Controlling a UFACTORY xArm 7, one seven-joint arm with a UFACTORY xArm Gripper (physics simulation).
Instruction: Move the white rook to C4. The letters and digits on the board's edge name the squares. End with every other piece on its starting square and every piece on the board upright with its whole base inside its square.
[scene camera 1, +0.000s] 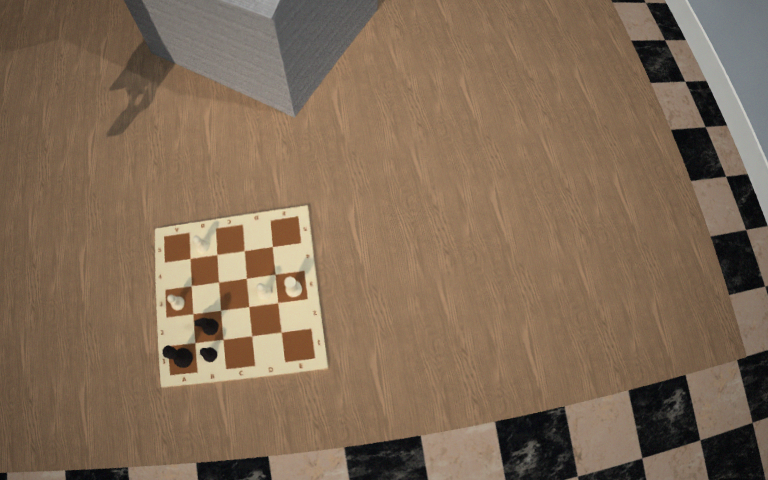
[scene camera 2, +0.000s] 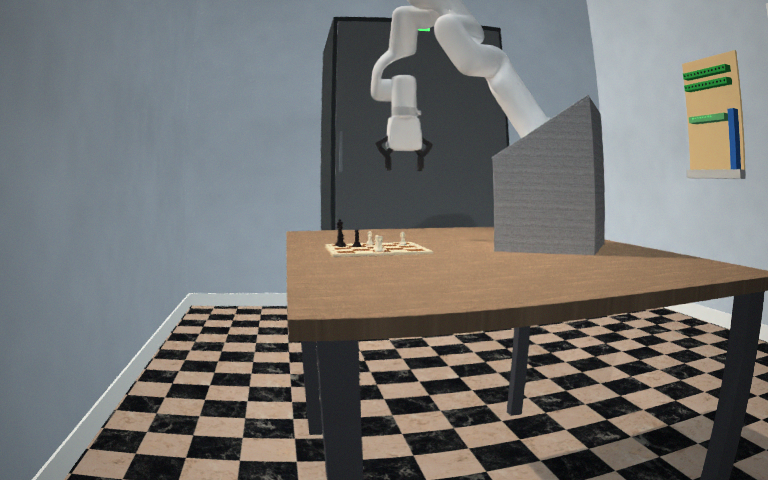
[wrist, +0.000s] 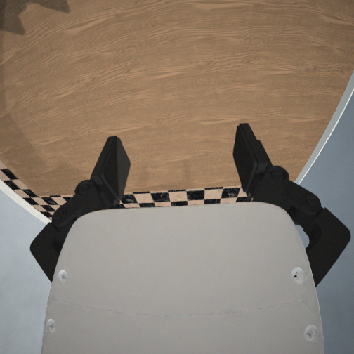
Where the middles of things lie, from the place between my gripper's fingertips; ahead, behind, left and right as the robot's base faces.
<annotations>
Now: hand 290 mm to the right of the chessboard (scene camera 1: 281, 335), 200 mm short of it and 190 mm above it.
</annotations>
